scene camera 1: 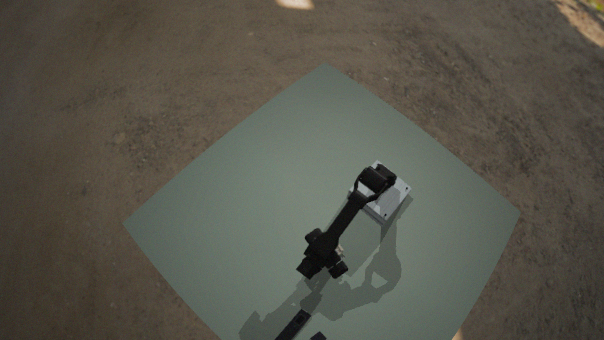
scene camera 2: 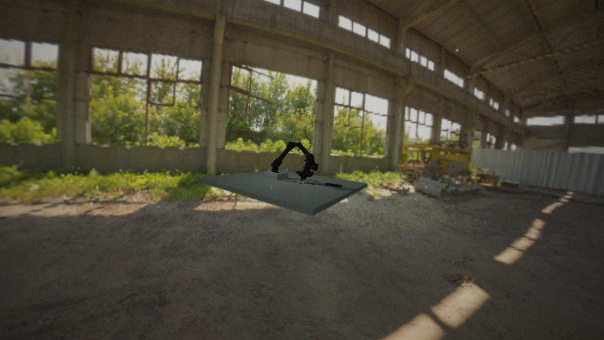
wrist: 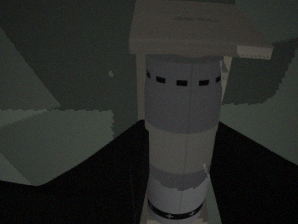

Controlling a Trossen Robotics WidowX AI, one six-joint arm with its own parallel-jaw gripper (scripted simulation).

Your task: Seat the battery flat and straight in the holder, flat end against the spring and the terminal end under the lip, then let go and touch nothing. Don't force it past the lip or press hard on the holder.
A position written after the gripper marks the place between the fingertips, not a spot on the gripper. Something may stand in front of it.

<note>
In view: the gripper point(wrist: 178, 130) and a battery point(wrist: 183, 95).
</note>
